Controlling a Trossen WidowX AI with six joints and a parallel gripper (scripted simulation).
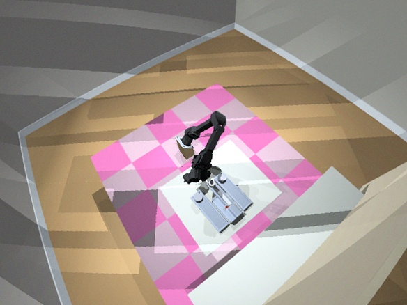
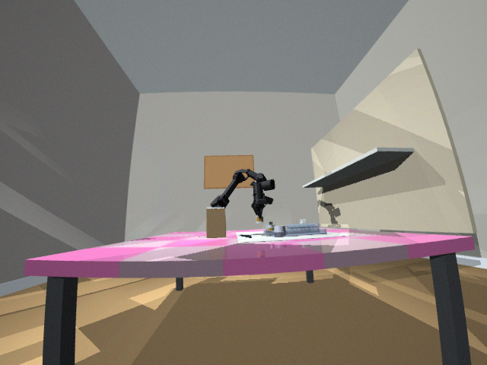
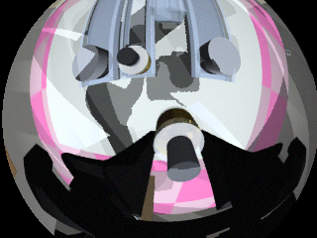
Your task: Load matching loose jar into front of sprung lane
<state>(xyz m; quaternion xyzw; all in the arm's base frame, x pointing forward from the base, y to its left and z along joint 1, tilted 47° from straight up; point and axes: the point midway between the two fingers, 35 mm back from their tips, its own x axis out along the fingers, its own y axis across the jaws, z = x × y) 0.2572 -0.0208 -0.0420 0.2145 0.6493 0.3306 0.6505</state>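
My gripper tip is 90 mm above the thin black rod, 80 mm past it and 30 mm to the left of it. Also, from my gripper tip: wall shelf (580 mm ahead, 270 mm above, 130 mm to the left); grey lane fixture (220 mm ahead, 80 mm below, 60 mm to the left); red mark (260 mm ahead, 50 mm to the left, 30 mm below).
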